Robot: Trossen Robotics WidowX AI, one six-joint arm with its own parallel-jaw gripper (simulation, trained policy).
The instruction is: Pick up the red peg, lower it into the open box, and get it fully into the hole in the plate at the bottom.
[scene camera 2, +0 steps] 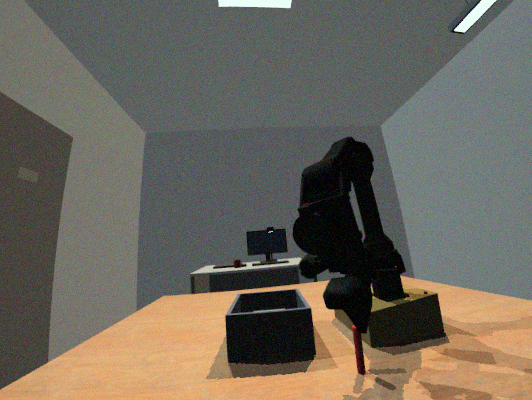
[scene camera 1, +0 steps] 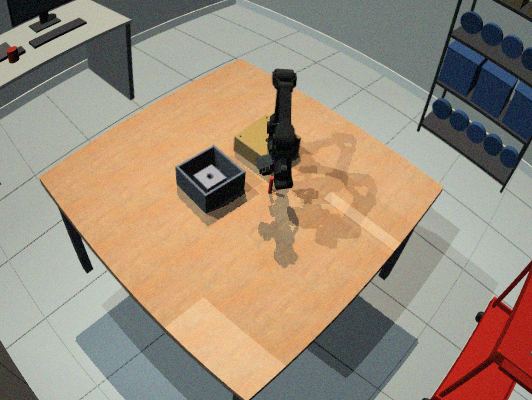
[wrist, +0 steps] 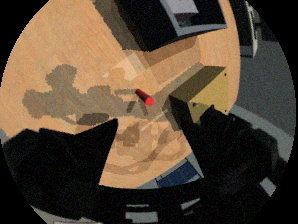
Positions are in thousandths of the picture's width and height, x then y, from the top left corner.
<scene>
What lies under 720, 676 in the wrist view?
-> My gripper.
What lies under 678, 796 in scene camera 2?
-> My gripper.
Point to a dark box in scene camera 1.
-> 443, 441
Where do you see a dark box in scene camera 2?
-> At 473, 841
</scene>
